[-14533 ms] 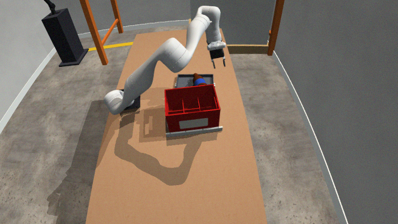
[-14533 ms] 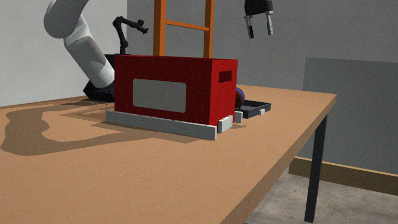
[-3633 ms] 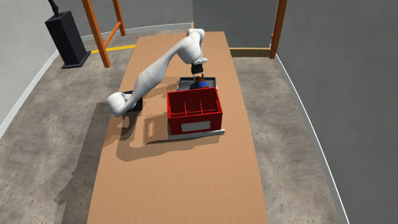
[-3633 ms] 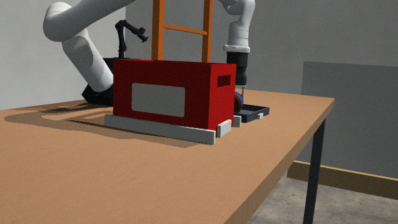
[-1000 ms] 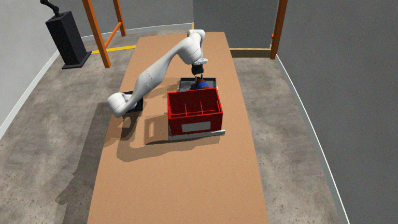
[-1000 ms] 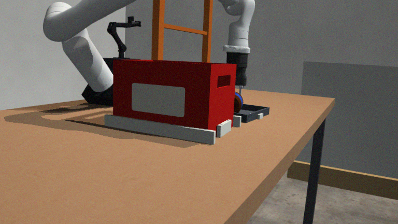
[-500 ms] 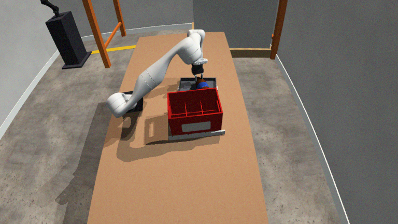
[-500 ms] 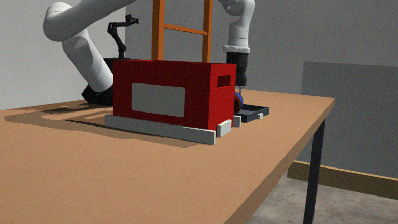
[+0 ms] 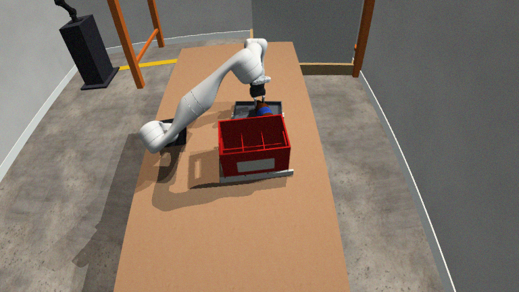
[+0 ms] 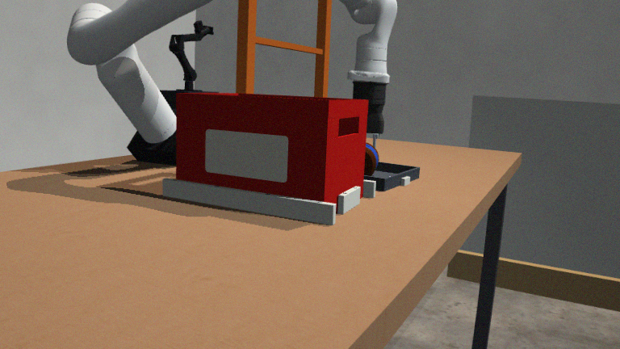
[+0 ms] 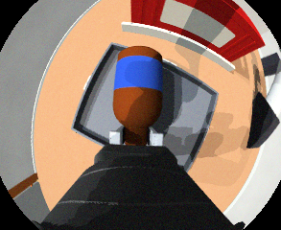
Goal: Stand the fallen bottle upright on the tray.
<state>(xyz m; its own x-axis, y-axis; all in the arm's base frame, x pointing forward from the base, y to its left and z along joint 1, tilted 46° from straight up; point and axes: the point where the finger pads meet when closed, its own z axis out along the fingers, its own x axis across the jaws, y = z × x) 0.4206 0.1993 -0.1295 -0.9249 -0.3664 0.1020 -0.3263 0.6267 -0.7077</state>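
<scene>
The brown bottle lies 20 mm ahead of my hand, 50 mm to the right of it and 10 mm below it. From my hand the other things lie so: dark grey tray: 10 mm behind, 50 mm to the right, 30 mm below; then red crate: 20 mm behind, 320 mm to the right, 40 mm above.
</scene>
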